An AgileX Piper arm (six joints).
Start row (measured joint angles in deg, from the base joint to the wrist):
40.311, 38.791, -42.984, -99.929, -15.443, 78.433
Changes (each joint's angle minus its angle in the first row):
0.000, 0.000, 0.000, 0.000, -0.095, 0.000
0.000, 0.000, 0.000, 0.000, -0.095, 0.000
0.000, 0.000, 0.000, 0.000, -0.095, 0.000
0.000, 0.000, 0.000, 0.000, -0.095, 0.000
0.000, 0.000, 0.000, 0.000, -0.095, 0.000
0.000, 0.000, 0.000, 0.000, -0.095, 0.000
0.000, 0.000, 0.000, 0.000, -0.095, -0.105
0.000, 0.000, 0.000, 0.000, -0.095, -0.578
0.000, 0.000, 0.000, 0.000, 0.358, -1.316
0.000, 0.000, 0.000, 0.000, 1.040, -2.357
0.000, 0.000, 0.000, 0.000, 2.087, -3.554
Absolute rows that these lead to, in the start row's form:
40.311, 38.791, -42.984, -99.929, -15.538, 78.433
40.311, 38.791, -42.984, -99.929, -15.538, 78.433
40.311, 38.791, -42.984, -99.929, -15.538, 78.433
40.311, 38.791, -42.984, -99.929, -15.538, 78.433
40.311, 38.791, -42.984, -99.929, -15.538, 78.433
40.311, 38.791, -42.984, -99.929, -15.538, 78.433
40.311, 38.791, -42.984, -99.929, -15.538, 78.328
40.311, 38.791, -42.984, -99.929, -15.538, 77.855
40.311, 38.791, -42.984, -99.929, -15.085, 77.117
40.311, 38.791, -42.984, -99.929, -14.403, 76.076
40.311, 38.791, -42.984, -99.929, -13.356, 74.879

